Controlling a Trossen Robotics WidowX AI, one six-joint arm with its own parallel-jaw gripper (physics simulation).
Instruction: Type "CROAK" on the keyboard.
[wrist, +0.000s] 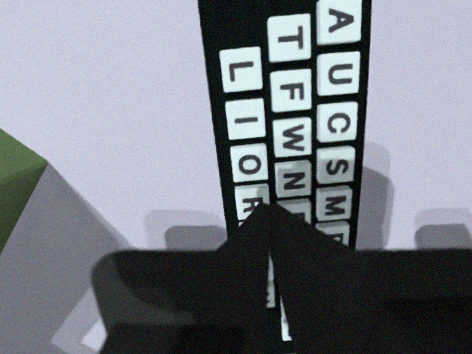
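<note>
The black keyboard runs from the top of the view down under my gripper, its white keys turned sideways. The C key is in the right column, below U and above S. The O key is in the left column, with the R key below it, partly covered by the fingertip. The A key is at the top right. The K key cannot be made out. My gripper is shut and empty, its tips over the keyboard between the R key and the partly hidden key beside it; contact cannot be told.
A green block stands at the left edge, with a grey shadow below it. The pale table shows on both sides of the keyboard. Gripper shadows fall on the table to the left and right. The gripper body hides the lower keys.
</note>
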